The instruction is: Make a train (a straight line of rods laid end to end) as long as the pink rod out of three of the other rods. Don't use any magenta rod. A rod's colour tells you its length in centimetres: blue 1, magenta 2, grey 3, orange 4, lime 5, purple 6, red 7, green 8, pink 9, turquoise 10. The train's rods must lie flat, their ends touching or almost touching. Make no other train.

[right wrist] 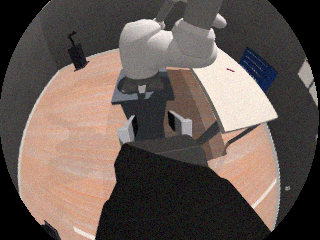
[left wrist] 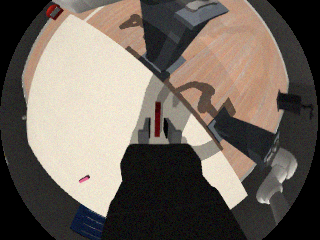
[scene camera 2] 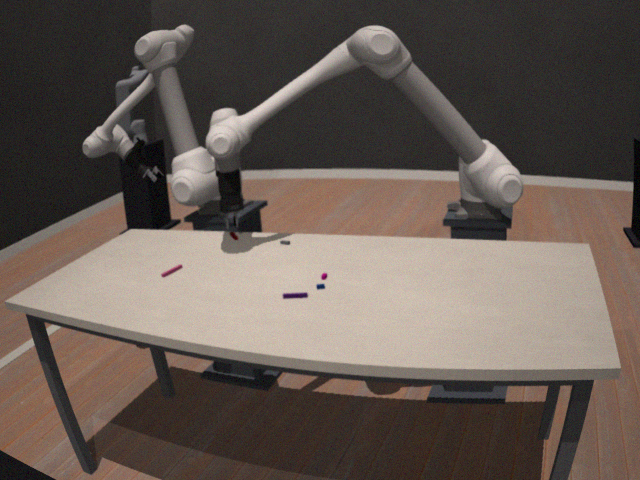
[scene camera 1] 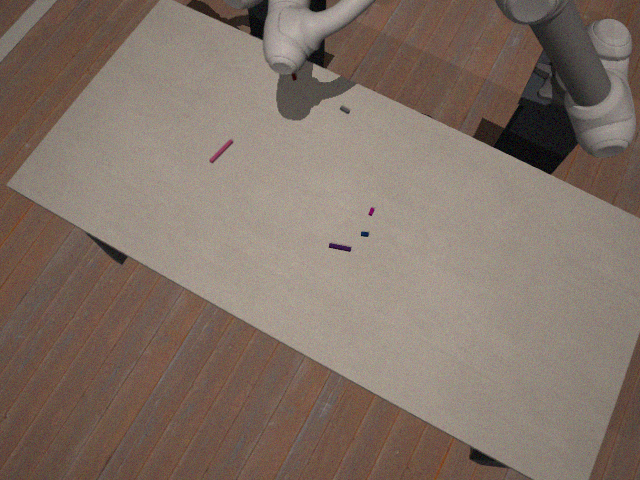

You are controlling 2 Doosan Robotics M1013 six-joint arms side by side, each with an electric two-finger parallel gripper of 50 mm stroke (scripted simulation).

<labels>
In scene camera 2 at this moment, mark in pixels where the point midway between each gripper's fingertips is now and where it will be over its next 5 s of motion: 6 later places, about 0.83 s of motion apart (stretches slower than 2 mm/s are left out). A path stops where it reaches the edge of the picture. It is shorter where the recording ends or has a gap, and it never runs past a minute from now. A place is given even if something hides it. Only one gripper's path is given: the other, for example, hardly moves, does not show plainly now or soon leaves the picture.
The left gripper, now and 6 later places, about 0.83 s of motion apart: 232, 227; 232, 231; 233, 233; 233, 235; 232, 209; 233, 218; 253, 235
</labels>
